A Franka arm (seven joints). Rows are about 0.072 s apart.
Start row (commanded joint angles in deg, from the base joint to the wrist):
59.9 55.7 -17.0 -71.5 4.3 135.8 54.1
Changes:
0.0 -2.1 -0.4 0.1 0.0 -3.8 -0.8
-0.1 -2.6 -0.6 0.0 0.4 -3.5 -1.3
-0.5 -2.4 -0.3 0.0 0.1 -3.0 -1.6
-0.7 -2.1 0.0 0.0 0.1 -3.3 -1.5
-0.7 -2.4 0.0 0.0 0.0 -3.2 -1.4
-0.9 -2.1 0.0 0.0 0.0 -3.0 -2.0
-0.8 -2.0 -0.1 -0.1 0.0 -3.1 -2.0
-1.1 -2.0 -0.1 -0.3 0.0 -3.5 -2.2
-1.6 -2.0 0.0 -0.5 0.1 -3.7 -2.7
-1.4 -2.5 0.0 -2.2 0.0 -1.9 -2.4
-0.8 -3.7 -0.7 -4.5 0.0 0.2 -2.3
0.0 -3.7 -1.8 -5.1 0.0 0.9 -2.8
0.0 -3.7 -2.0 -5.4 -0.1 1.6 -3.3
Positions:
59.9 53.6 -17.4 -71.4 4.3 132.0 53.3
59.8 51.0 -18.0 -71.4 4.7 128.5 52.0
59.3 48.6 -18.3 -71.4 4.8 125.5 50.4
58.6 46.5 -18.3 -71.4 4.9 122.2 48.9
57.9 44.1 -18.3 -71.4 4.9 119.0 47.5
57.0 42.0 -18.3 -71.4 4.9 116.0 45.5
56.2 40.0 -18.4 -71.5 4.9 112.9 43.5
55.1 38.0 -18.5 -71.8 4.9 109.4 41.3
53.5 36.0 -18.5 -72.3 5.0 105.7 38.6
52.1 33.5 -18.5 -74.5 5.0 103.8 36.2
51.3 29.8 -19.2 -79.0 5.0 104.0 33.9
51.3 26.1 -21.0 -84.1 5.0 104.9 31.1
51.3 22.4 -23.0 -89.5 4.9 106.5 27.8

